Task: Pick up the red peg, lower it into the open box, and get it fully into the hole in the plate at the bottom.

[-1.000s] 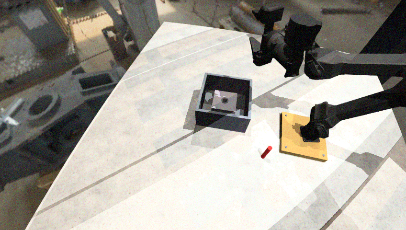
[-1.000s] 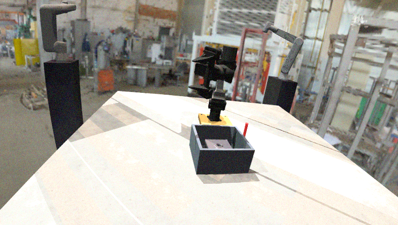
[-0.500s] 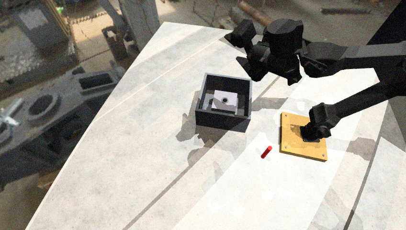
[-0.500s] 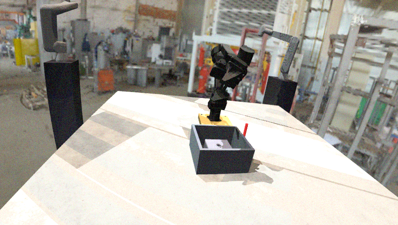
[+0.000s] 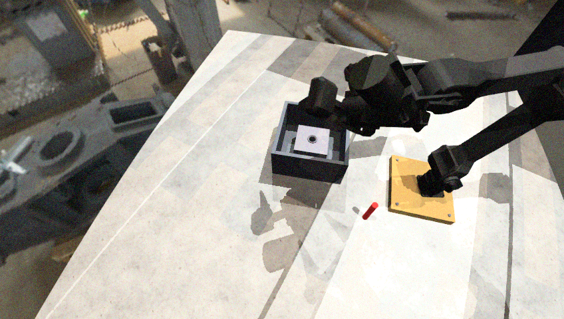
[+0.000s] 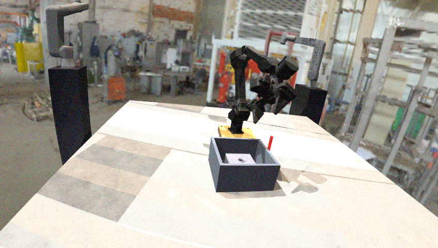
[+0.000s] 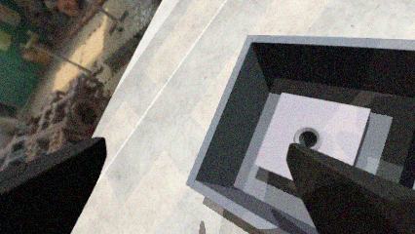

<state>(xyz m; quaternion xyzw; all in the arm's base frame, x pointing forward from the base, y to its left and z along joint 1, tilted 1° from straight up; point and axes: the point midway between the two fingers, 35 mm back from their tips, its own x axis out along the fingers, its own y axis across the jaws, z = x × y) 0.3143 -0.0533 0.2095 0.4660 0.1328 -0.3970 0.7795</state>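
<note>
The red peg lies 15 cm behind my gripper tip, 15 cm to the left of it and 17 cm below it. From my gripper tip the other things lie so: plate: 1 cm behind, 5 cm to the right, 17 cm below; dark grey box: 1 cm behind, 5 cm to the right, 19 cm below.
</note>
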